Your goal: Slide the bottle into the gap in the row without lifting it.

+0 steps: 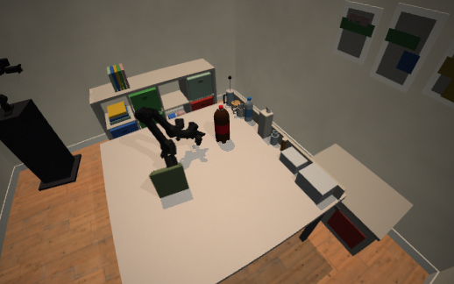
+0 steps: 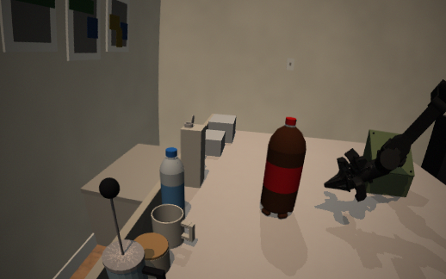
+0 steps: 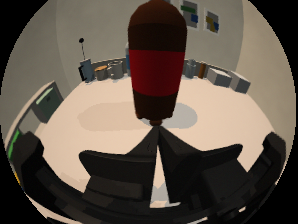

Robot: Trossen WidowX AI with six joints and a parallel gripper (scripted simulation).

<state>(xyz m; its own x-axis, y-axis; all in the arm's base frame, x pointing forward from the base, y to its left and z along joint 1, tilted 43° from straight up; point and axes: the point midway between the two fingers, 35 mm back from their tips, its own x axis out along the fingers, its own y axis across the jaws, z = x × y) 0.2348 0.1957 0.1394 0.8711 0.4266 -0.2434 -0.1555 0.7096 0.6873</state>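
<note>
My hand is 160 mm short of the dark cola bottle, 20 mm to the right of it and 30 mm below it. From my hand the other things lie so: water bottle (440 mm ahead, 170 mm to the left, 20 mm below); lidded jar (400 mm ahead, 360 mm to the left, 90 mm below).
</note>
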